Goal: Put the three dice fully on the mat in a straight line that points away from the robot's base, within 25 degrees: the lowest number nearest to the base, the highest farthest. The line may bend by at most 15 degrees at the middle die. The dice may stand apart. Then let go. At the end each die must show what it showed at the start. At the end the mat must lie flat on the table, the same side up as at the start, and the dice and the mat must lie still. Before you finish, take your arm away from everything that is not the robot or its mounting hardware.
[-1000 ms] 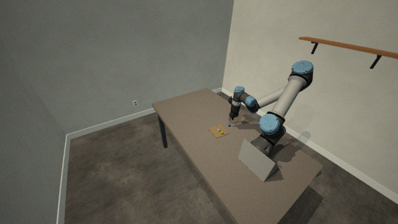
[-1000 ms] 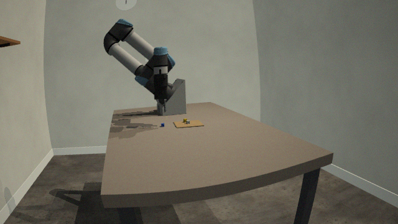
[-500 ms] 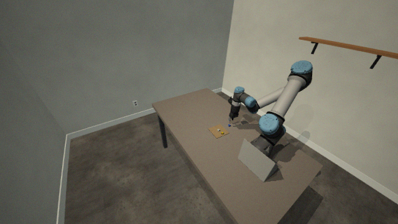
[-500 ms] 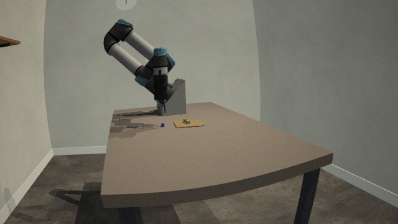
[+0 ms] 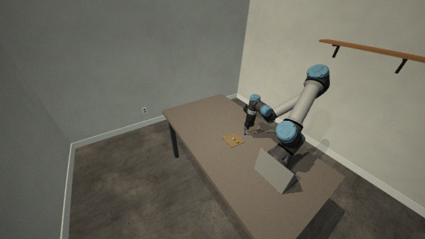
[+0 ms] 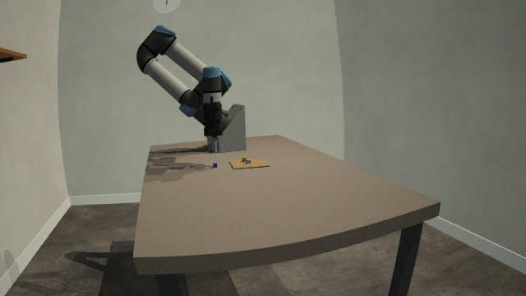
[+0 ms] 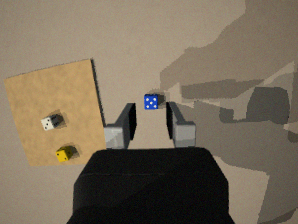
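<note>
The blue die lies 70 mm below my hand. From my hand the other things lie so: yellow die 40 mm behind, 130 mm to the left, 60 mm below; then tan mat 140 mm to the left, 70 mm below; then white die 140 mm to the left, 60 mm below.
</note>
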